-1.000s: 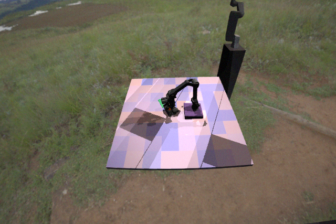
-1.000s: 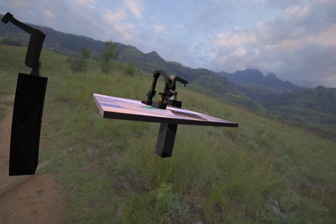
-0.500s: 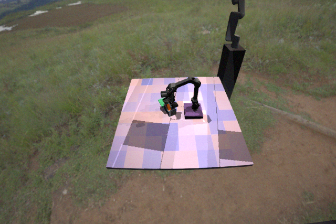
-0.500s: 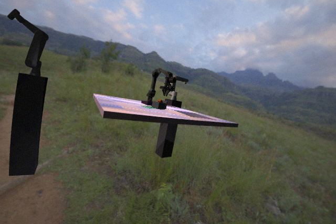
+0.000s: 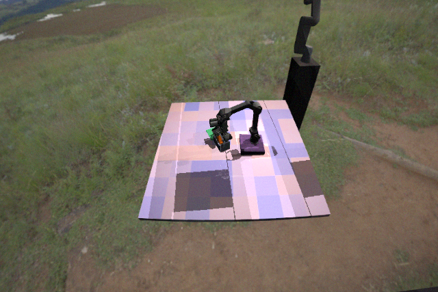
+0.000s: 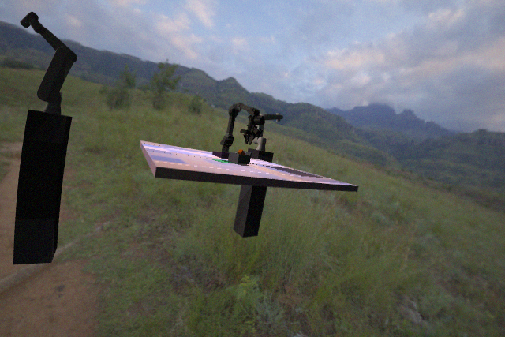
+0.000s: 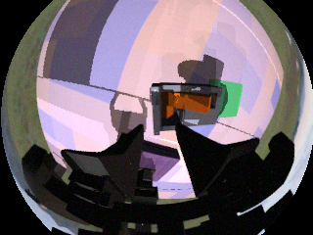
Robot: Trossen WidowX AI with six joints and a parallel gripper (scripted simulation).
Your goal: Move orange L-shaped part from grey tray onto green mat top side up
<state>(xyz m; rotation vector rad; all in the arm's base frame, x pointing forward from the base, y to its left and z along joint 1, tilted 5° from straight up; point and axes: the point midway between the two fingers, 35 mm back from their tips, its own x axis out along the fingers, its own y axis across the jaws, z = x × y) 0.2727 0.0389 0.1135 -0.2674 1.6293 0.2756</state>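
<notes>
Right now my gripper tip is 10 mm short of the orange L-shaped part, 40 mm to the left of it and 100 mm above it. The rest, counted from my gripper tip: green mat 70 mm ahead, 210 mm to the right, 160 mm below.
</notes>
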